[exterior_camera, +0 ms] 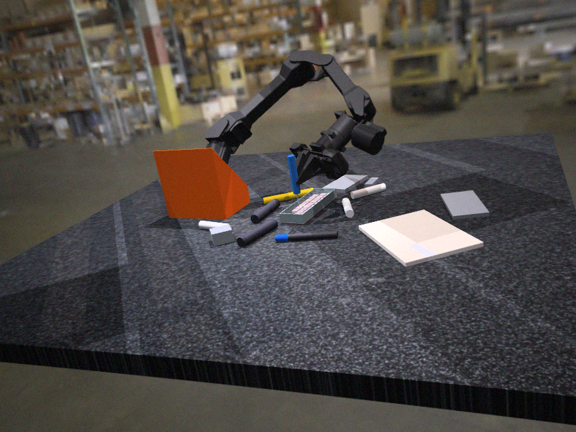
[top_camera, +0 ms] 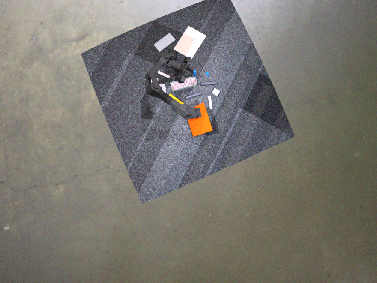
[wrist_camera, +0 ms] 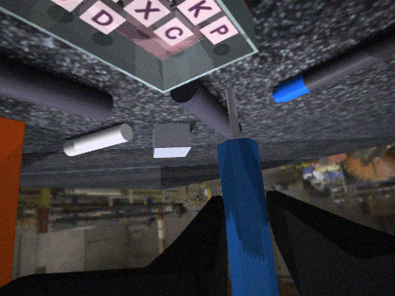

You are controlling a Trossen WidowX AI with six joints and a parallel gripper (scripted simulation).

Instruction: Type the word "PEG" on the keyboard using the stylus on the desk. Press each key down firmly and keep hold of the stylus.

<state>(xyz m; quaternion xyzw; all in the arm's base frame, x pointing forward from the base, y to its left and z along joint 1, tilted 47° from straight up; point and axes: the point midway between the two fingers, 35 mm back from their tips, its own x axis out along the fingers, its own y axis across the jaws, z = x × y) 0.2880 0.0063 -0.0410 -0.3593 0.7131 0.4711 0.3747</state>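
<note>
Now: the yellow cylinder 130 mm behind my gripper tip, 160 mm to the left of it and 90 mm below it. From my gripper tip the other things lie so: blue-capped pen (40 mm ahead, 100 mm to the right, 90 mm below); then small grey block (140 mm behind, 130 mm to the right, 90 mm below); then stylus (10 mm below).
</note>
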